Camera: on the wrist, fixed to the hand. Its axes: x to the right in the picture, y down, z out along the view.
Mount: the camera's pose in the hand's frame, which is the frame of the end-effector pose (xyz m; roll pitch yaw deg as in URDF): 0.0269 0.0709 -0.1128 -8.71 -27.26 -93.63
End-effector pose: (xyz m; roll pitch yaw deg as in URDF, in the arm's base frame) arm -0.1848 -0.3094 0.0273 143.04 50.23 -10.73
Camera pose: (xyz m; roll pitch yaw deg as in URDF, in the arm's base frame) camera -0.0656 -0.3206 0.0916 -119.52 32.15 138.47
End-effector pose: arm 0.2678 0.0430 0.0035 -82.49 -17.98 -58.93
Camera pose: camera 0.2067 -0.0543 -0.0691 121.56 -61.18 76.52
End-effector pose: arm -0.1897 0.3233 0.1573 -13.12 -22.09 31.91
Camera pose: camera -0.1513 0.3984 0.0507 19.75 -35.36 -79.34
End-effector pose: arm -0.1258 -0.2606 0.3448 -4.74 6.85 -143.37
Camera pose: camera -0.0993 -0.3173 0.2242 -16.44 -32.19 127.12
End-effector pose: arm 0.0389 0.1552 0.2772 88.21 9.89 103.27
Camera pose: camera -0.0817 0.1659 0.3389 -35.03 58.19 -9.65
